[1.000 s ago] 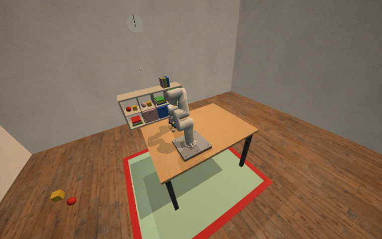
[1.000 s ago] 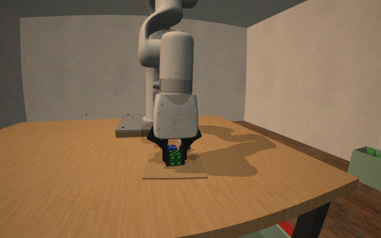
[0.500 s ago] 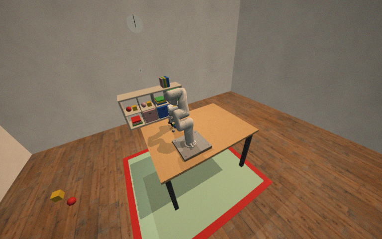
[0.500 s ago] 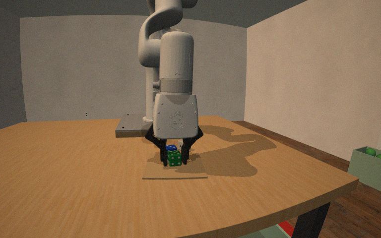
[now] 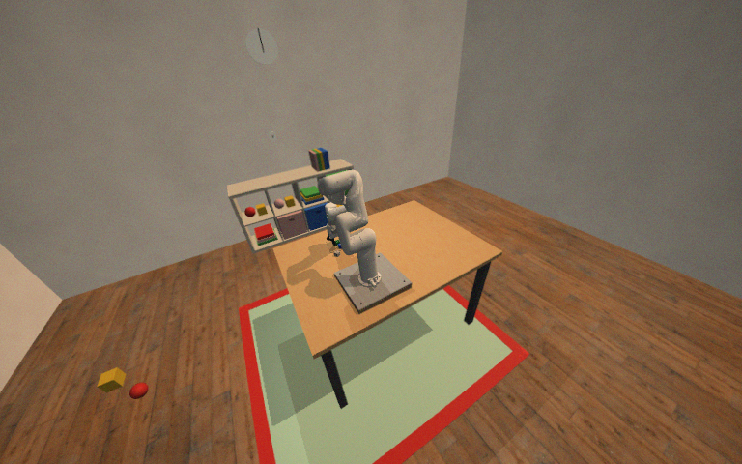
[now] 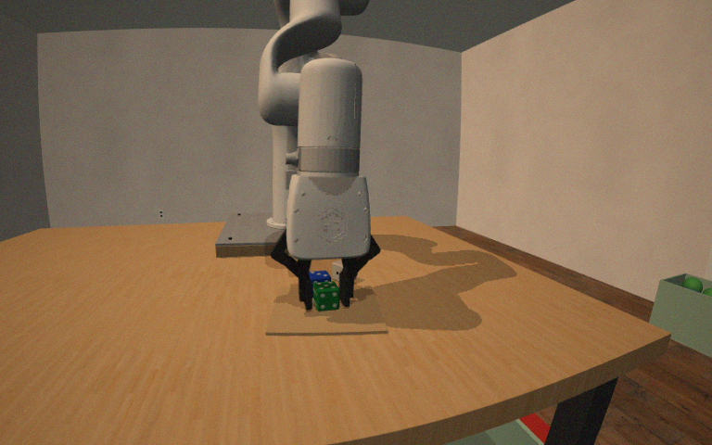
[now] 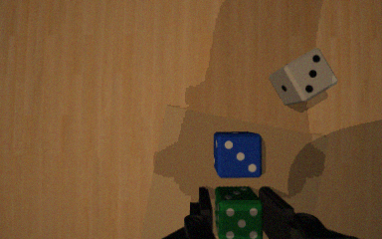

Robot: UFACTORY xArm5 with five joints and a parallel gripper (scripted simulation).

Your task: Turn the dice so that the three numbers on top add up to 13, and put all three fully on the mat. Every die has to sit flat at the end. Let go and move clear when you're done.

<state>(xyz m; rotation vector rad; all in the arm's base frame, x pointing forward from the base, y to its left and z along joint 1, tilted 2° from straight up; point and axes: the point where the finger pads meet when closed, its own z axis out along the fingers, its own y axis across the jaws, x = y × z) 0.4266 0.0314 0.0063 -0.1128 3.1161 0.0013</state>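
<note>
My gripper is now 10 mm above the green die. Round my hand: blue die: 50 mm behind, 10 mm below; then white die: 110 mm behind, 40 mm to the left, 10 mm below; then tan mat: 20 mm below.
</note>
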